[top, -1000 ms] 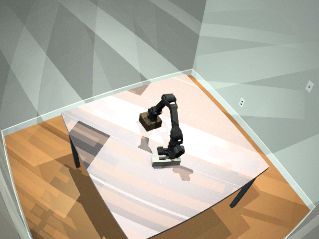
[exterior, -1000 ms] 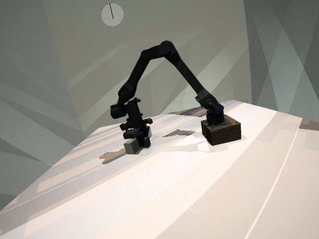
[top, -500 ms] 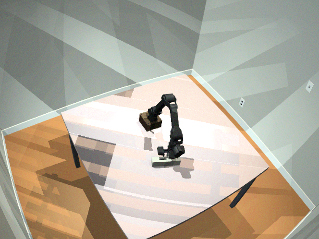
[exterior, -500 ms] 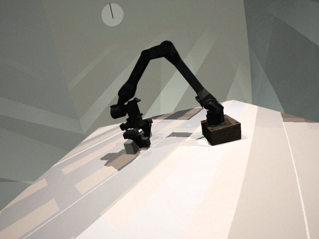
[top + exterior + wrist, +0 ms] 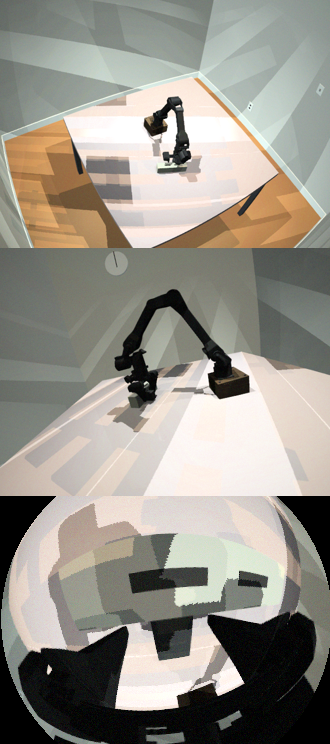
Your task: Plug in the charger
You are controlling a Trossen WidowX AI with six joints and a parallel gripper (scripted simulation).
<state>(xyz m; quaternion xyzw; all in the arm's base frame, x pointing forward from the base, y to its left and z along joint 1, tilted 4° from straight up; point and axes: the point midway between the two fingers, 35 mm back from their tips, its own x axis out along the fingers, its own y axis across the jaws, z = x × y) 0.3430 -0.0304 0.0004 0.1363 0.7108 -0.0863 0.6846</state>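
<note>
Now: the black charger 2 cm ahead of my gripper tip, 1 cm to the right of it and 1 cm above it.
</note>
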